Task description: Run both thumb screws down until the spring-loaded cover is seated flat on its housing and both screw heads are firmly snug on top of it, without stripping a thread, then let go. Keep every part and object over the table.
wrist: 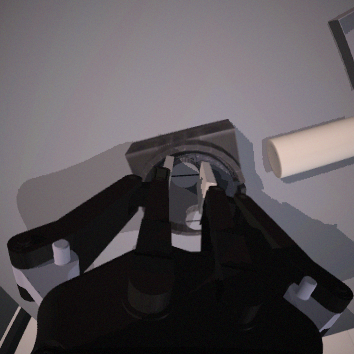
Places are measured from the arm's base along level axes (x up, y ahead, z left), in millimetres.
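Pixels of known places: gripper, fingertip midpoint: (185,170).
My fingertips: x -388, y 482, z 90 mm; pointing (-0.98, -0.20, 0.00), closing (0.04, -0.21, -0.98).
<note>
Ahead of a thing's pixels: the offset from my fingertips to its top centre. "*": to the spot under its first point. Level surfaces: height alone.
The housing {dx -4, dy -35, dz -6 mm} (182,142) is a dark grey block with a round rim, near the middle of the view. The round dark cover {* dx -11, dy -49, dz +8 mm} (179,202) shows inside the rim, partly hidden by the fingers. My gripper (185,170) is shut on the far thumb screw {dx +3, dy -4, dz +1 mm} (184,180), a grey slotted head between the two pale finger pads. The slot runs nearly across the view. The other thumb screw {dx +3, dy -66, dz -13 mm} (193,218) shows nearer the gripper's body, partly covered by the right finger. The gap under the heads and the cover's seating cannot be made out.
A cream-coloured cylinder {dx -10, dy +17, dz -181 mm} (312,147) lies right of the housing. Part of a dark-edged frame or tray {* dx -55, dy +129, dz -196 mm} (342,52) shows at the upper right. A pale surface {dx -60 mm} (116,252) shows under the left finger linkage. A dark edge crosses the lower left corner.
</note>
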